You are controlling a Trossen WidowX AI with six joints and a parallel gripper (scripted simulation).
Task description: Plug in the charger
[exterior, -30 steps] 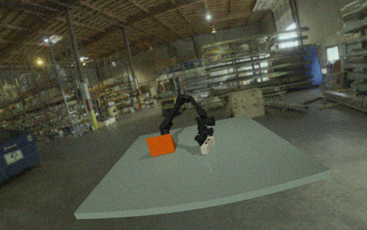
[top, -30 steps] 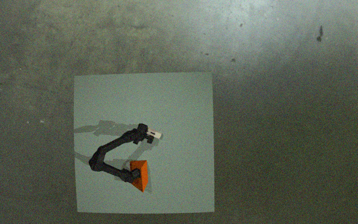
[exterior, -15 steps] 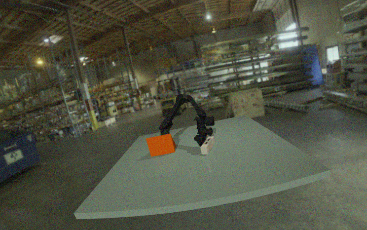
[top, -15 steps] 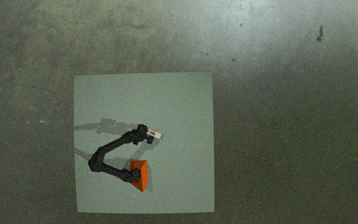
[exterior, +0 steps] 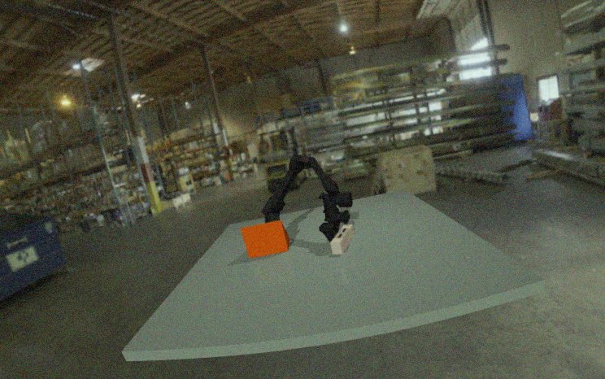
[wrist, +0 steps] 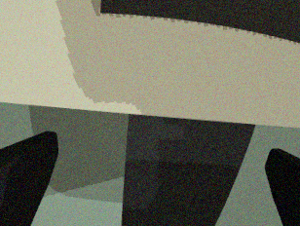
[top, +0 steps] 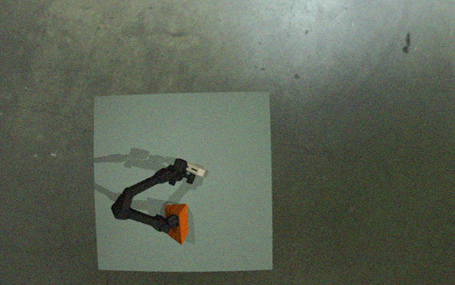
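Now: the dark two-prong charger 2 cm ahead of my gripper tip, 1 cm to the right of it and 1 cm above it.
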